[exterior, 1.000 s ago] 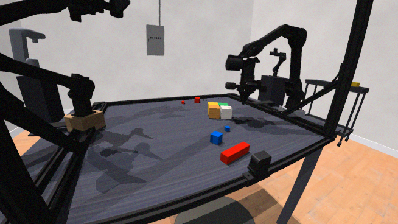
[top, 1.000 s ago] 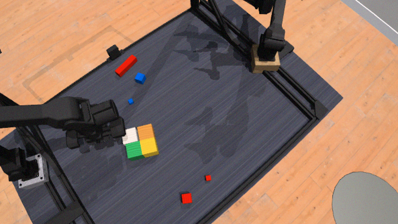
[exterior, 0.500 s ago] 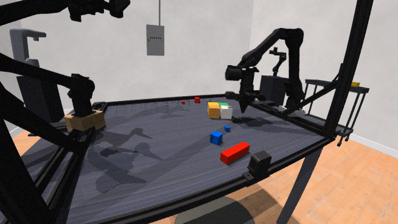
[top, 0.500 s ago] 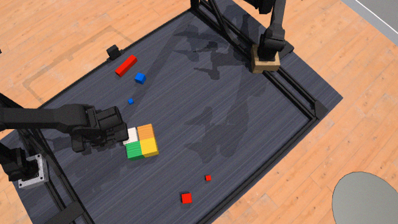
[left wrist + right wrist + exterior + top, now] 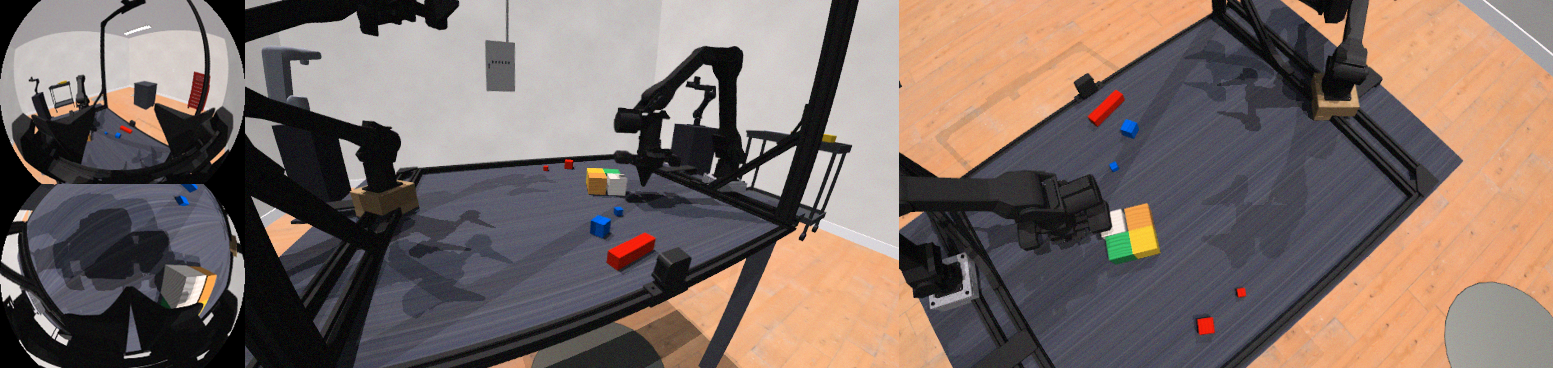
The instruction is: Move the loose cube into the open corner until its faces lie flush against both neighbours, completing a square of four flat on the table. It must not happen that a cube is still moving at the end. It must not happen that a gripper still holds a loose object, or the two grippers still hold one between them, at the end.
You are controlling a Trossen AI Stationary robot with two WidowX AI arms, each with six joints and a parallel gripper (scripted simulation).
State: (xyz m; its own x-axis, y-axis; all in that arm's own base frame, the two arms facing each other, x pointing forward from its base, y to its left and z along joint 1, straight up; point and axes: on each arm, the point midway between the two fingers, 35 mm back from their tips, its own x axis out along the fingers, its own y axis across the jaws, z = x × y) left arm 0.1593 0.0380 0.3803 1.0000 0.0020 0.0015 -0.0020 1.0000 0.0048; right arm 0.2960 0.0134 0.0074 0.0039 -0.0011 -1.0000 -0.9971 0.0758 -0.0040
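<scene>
My right hand is 80 mm to the right of the white cube, 30 mm above it and 20 mm short of it. Also, from my right hand: green cube: 80 mm to the left, 70 mm ahead, 30 mm below; orange cube: 140 mm to the left, 30 mm below, 30 mm ahead; yellow cube: 130 mm to the left, 80 mm ahead, 30 mm below.
</scene>
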